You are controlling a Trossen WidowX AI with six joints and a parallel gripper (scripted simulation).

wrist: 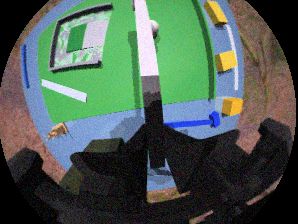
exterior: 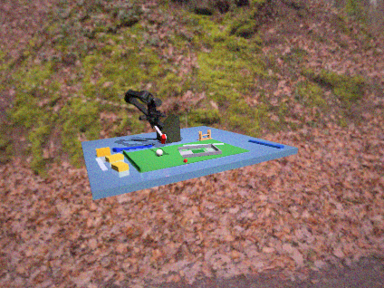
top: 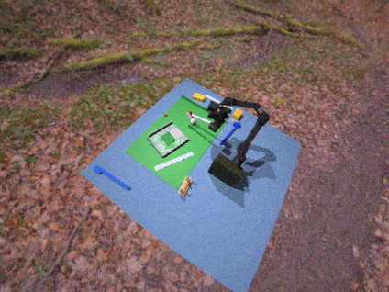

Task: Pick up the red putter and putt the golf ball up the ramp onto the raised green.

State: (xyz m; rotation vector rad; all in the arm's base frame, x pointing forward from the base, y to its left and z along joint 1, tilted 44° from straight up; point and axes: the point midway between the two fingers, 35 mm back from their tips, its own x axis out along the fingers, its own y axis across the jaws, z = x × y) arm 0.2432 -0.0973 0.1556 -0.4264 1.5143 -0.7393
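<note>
Right now my gripper tip is 120 mm short of the red putter, 20 mm to the left of it and 10 mm above it. Also, from my gripper tip: blue putter 110 mm behind, 140 mm to the right, 140 mm below; wooden fence 440 mm to the left, 110 mm below; white golf ball 210 mm ahead, 60 mm to the right, 130 mm below.
</note>
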